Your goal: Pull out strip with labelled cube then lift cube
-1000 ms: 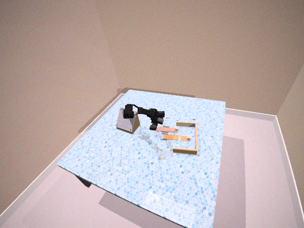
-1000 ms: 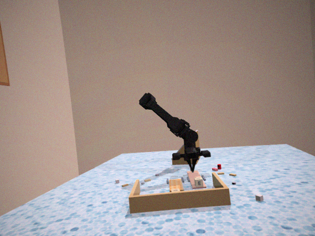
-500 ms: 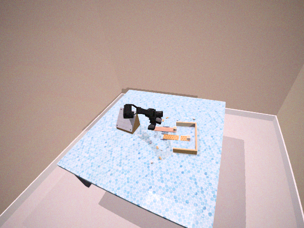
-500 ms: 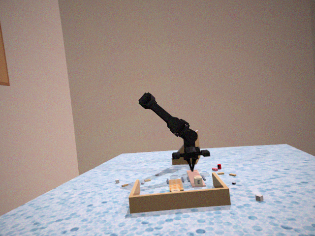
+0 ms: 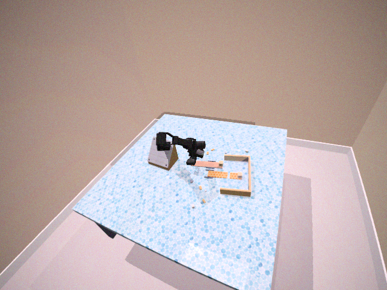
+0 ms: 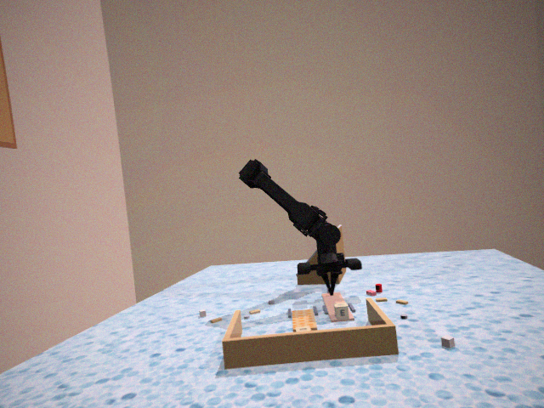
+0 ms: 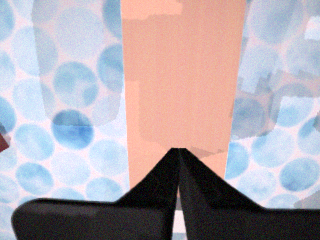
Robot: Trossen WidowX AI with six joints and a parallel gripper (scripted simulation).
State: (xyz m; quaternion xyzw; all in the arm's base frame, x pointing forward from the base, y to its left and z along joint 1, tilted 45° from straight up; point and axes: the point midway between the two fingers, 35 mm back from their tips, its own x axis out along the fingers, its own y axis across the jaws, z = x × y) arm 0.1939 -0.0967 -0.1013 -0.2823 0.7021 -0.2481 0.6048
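My gripper tip is now 90 mm short of the pink strip and 10 mm to the right of it.
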